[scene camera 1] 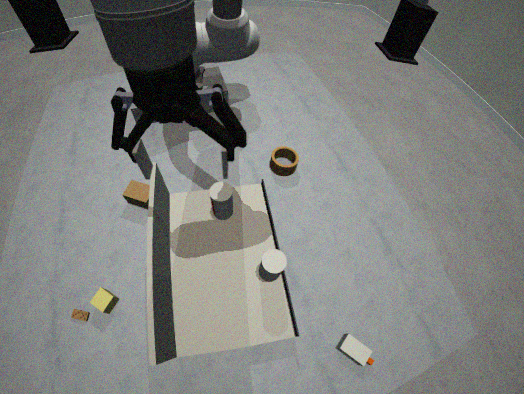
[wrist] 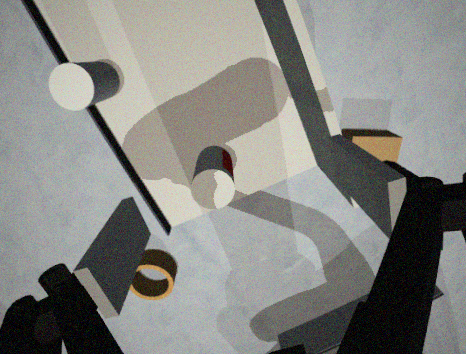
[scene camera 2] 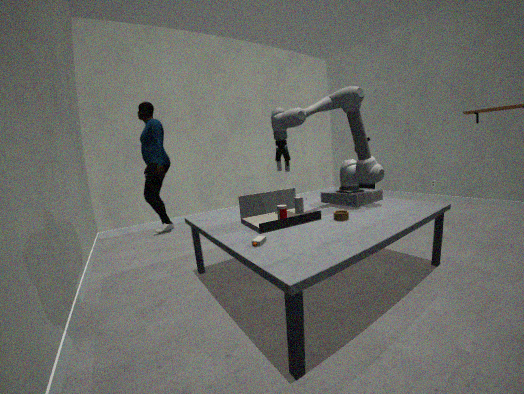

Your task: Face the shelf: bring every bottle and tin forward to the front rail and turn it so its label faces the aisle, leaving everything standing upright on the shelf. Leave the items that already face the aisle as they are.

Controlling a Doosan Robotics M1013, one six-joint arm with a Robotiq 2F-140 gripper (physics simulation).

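Places are measured from the arm's base along level axes (x ahead, y left, z up), in millimetres.
Where they show: gripper, fingertip midpoint: (scene camera 1: 186, 171) (wrist: 234, 188) (scene camera 2: 283, 171); arm's base, origin of the base link: (scene camera 2: 350, 191).
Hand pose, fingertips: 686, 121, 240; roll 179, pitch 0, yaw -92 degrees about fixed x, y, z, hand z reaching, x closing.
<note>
Each offset is from my fingertips to the top centre of the thing, as dx, dy, dz.
The pale shelf (scene camera 1: 210, 310) (scene camera 2: 267, 202) (wrist: 200, 30) has a dark back panel and a black front rail {+56, +195, -271} (scene camera 1: 289, 296) (scene camera 2: 292, 222). A white-topped tin {+110, +166, -197} (scene camera 1: 273, 262) (scene camera 2: 283, 213) (wrist: 72, 86) stands upright at the rail, its red label facing the aisle. A second cylinder {-77, +50, -187} (scene camera 1: 222, 200) (scene camera 2: 299, 204) (wrist: 213, 187) stands upright near the robot-side end, back from the rail. It shows grey towards the aisle; a red strip shows on its back-panel side in the wrist view. My gripper (scene camera 1: 185, 165) (scene camera 2: 283, 167) (wrist: 234, 188) is open and empty, high above the robot-side end of the shelf.
An orange-brown ring {-269, +264, -282} (scene camera 1: 284, 171) (scene camera 2: 341, 216) lies beyond the rail. A brown block {-152, -214, -282} (scene camera 1: 136, 192) (wrist: 377, 147) lies behind the back panel. A yellow block {+172, -279, -294} (scene camera 1: 102, 299) and small brown brick {+210, -355, -324} (scene camera 1: 80, 315) lie farther along. A white bottle-like item {+350, +376, -304} (scene camera 1: 355, 349) (scene camera 2: 259, 240) lies beyond the far end.
</note>
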